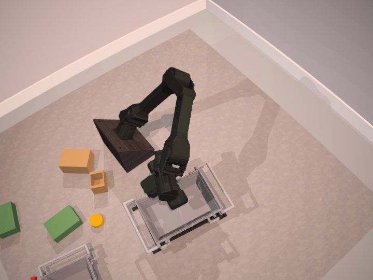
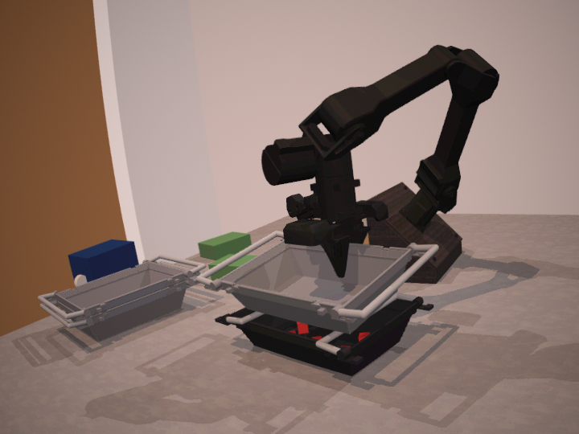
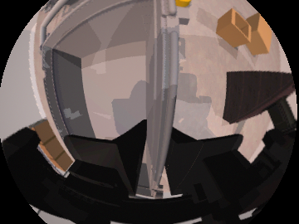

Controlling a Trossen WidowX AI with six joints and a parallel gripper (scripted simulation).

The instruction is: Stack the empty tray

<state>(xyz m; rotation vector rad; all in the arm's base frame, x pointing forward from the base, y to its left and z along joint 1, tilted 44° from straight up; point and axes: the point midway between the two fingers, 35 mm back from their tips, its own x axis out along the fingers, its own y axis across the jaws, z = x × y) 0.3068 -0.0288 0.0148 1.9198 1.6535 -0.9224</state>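
My gripper tip is now 70 mm short of the grey translucent tray, 20 mm below it and 10 mm to the left of it. Round my gripper tip: yellow disc 260 mm to the right, 120 mm behind, 80 mm below; then red cube 570 mm to the right, 90 mm below, 80 mm behind.
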